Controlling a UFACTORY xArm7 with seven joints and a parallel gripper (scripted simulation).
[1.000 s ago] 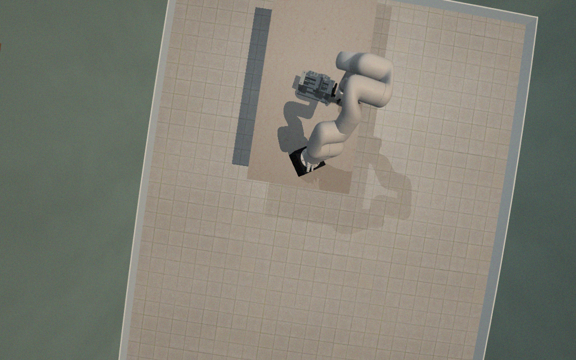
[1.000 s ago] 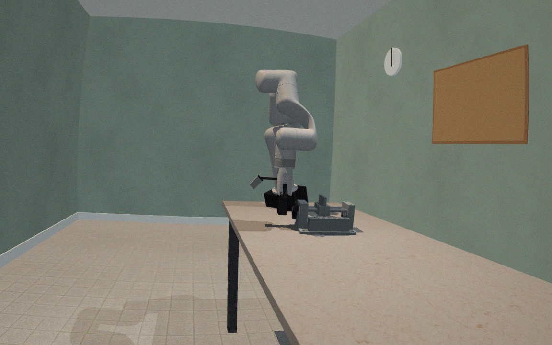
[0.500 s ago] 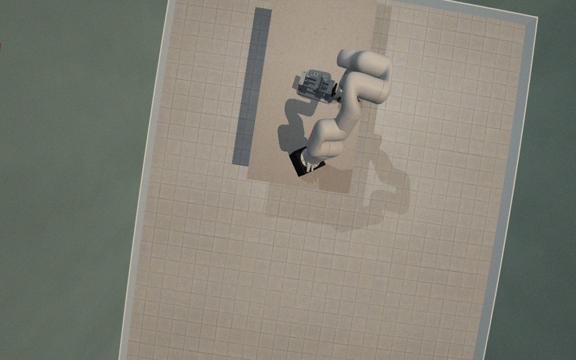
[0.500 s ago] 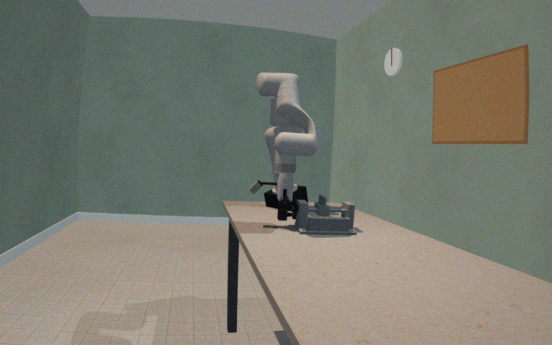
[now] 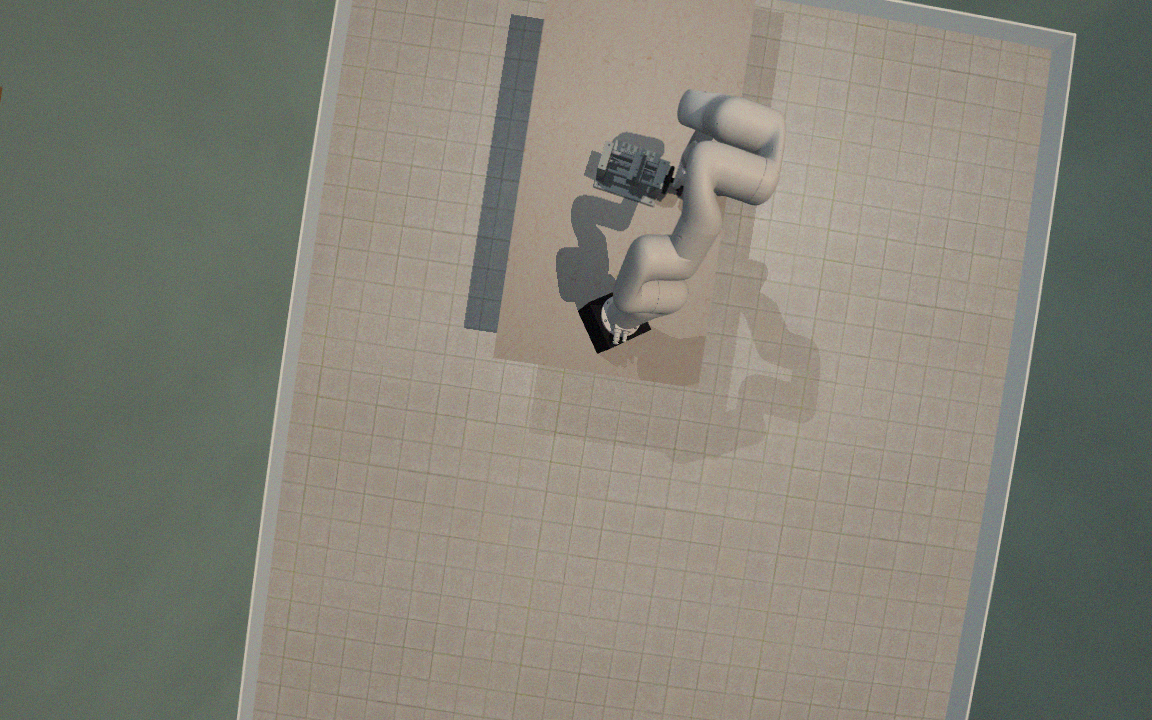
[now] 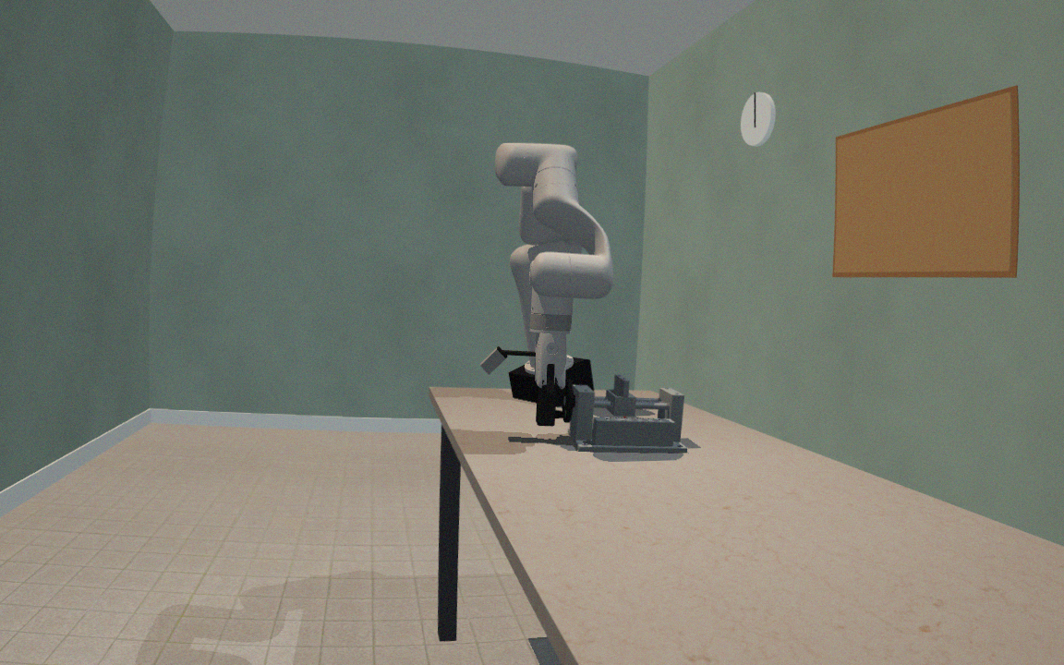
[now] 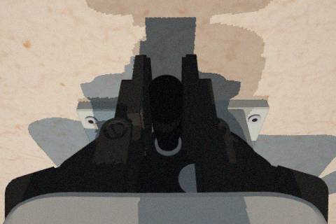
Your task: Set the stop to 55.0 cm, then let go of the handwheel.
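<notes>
Right now my hand is 2 cm to the right of the black handwheel. From my hand the other things lie so: crank handle (1 cm to the left); then stop block (14 cm to the left, 4 cm above, 2 cm ahead).
</notes>
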